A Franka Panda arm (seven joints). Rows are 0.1 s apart.
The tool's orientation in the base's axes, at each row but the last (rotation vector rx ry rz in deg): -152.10 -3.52 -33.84; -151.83 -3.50 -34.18; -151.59 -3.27 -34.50; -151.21 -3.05 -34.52; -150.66 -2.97 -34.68
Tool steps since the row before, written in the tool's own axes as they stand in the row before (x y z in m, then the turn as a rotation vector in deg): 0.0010 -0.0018 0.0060 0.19 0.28 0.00; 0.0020 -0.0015 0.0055 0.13 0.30 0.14; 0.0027 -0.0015 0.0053 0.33 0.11 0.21; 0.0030 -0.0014 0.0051 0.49 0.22 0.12; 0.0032 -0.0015 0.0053 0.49 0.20 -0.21
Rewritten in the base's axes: 0.0030 0.0040 -0.0038 0.21 -0.26 -0.03; 0.0038 0.0035 -0.0031 0.21 -0.22 -0.18; 0.0044 0.0034 -0.0026 0.40 -0.03 -0.08; 0.0046 0.0032 -0.0023 0.52 -0.18 0.02; 0.0049 0.0034 -0.0023 0.38 -0.30 0.30
